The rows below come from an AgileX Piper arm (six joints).
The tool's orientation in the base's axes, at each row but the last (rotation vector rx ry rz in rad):
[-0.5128 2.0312 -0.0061]
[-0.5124 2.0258 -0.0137]
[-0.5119 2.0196 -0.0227]
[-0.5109 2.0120 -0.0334]
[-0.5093 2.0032 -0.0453]
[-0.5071 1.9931 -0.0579]
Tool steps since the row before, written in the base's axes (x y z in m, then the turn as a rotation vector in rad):
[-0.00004 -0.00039 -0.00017 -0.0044 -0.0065 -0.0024]
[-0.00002 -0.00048 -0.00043 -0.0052 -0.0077 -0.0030]
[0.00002 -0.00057 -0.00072 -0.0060 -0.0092 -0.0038]
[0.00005 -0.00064 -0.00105 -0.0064 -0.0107 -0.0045]
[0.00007 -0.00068 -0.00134 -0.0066 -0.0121 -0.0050]
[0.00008 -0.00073 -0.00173 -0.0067 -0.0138 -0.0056]
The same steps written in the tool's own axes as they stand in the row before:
[0.00030 -0.00030 -0.00003 0.0061 -0.0038 -0.0038]
[0.00054 -0.00033 0.00010 0.0074 -0.0045 -0.0045]
[0.00080 -0.00036 0.00026 0.0090 -0.0054 -0.0051]
[0.00110 -0.00035 0.00043 0.0103 -0.0065 -0.0053]
[0.00136 -0.00031 0.00057 0.0113 -0.0076 -0.0055]
[0.00171 -0.00024 0.00075 0.0125 -0.0089 -0.0056]

